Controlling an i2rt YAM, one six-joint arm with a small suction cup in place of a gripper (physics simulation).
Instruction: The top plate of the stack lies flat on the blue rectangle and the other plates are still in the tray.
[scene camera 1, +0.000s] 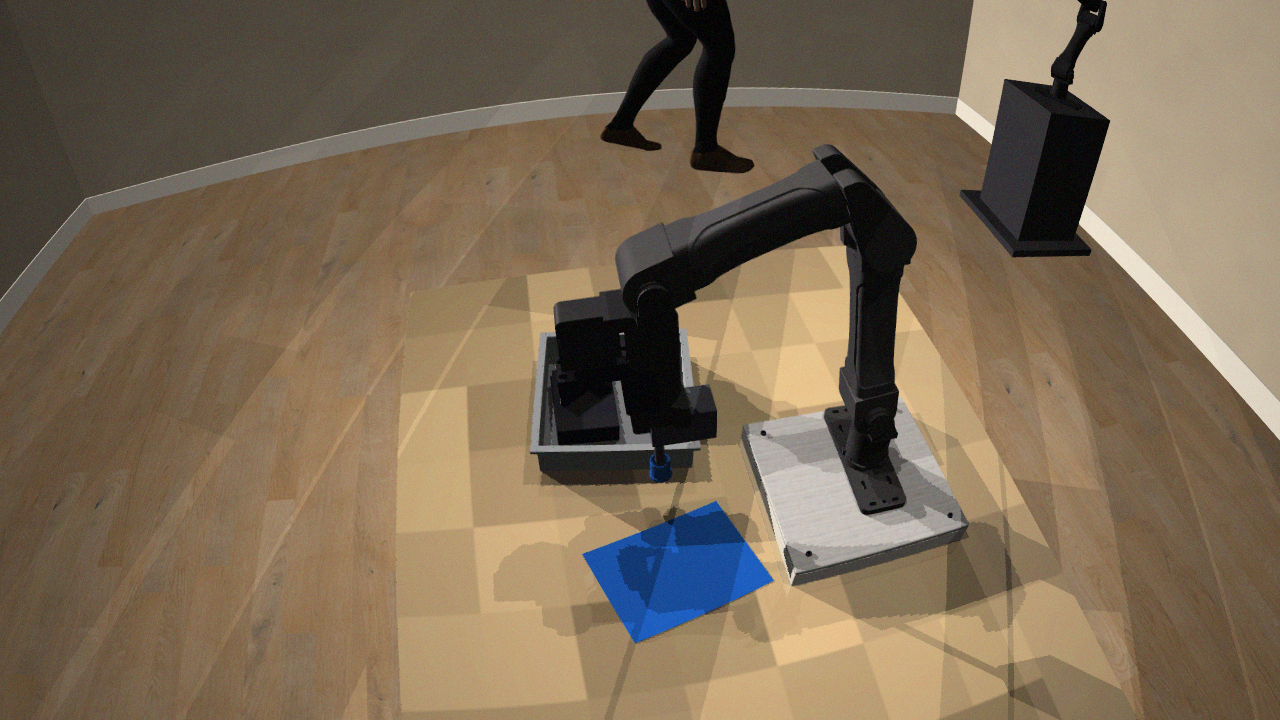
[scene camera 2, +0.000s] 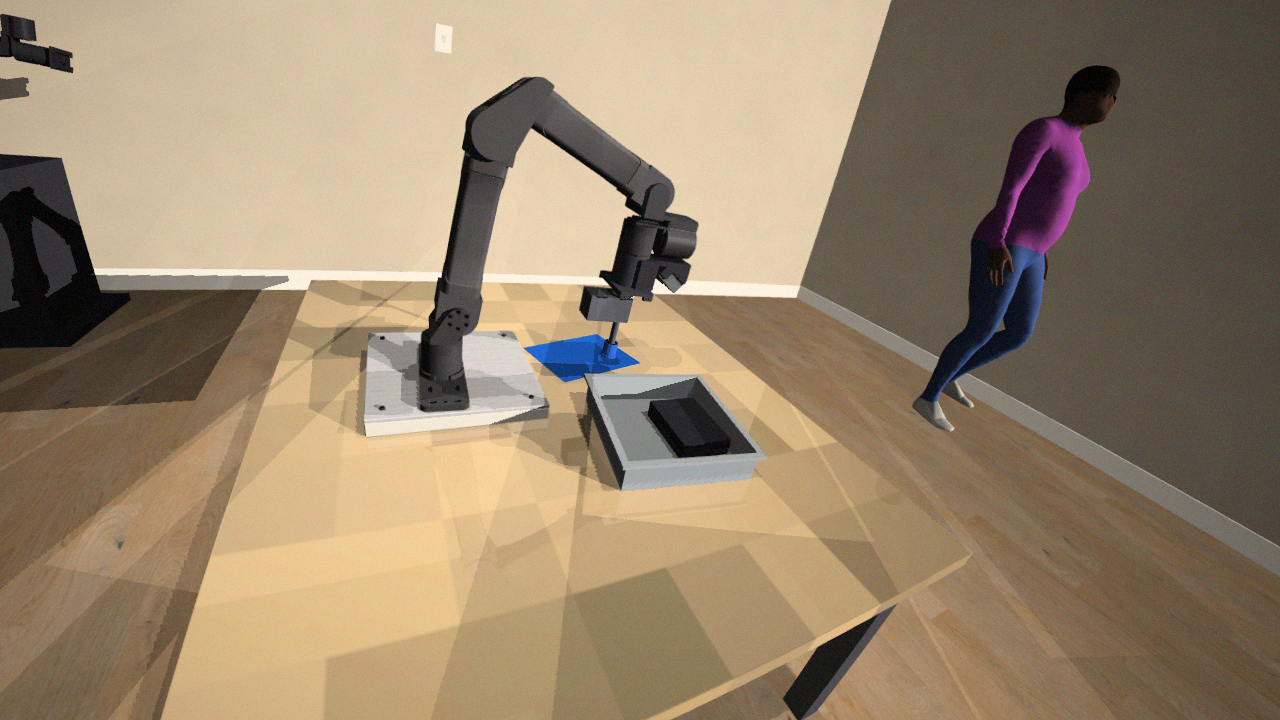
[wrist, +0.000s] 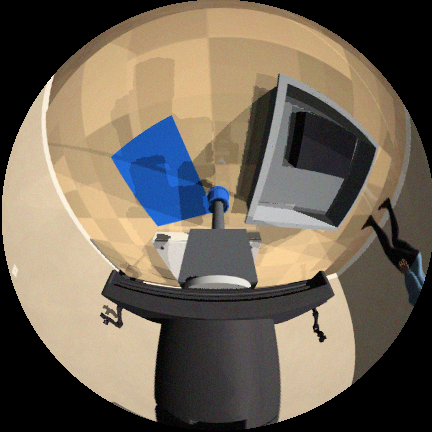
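The black stack of plates lies in the grey tray, against one side of it; single plates cannot be told apart. The blue rectangle lies flat on the table beside the tray, with shadows on it and no plate. My suction cup, blue on a thin dark rod, points down above the table between the tray and the rectangle, near the rectangle's edge. It is off and bears nothing.
The arm's pale base plate stands beside the blue rectangle. The tray's raised walls stand between the cup and the stack. A person stands beyond the table. A dark pedestal stands apart on the floor.
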